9 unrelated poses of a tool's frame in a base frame.
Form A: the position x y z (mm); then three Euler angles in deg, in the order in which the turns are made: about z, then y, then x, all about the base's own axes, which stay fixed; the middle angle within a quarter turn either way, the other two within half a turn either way.
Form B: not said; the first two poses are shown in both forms.
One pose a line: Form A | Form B
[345, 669, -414, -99.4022, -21.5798, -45.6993] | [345, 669, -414, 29.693, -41.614, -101.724]
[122, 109, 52, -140.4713, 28.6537, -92.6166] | [122, 109, 52, 92.924, -38.237, 149.511]
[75, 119, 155, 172.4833, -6.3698, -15.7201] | [75, 119, 155, 14.905, 8.124, 174.428]
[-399, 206, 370, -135.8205, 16.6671, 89.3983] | [-399, 206, 370, -89.199, 44.004, -162.775]
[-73, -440, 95, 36.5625, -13.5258, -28.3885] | [-73, -440, 95, -30.531, 6.774, 38.148]
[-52, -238, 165, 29.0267, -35.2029, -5.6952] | [-52, -238, 165, -24.182, -26.964, 36.715]
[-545, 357, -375, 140.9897, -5.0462, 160.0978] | [-545, 357, -375, -167.220, -16.173, -143.699]
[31, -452, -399, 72.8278, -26.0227, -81.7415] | [31, -452, -399, -69.883, 67.958, 45.012]
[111, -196, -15, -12.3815, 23.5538, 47.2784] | [111, -196, -15, 46.678, 24.982, 8.967]
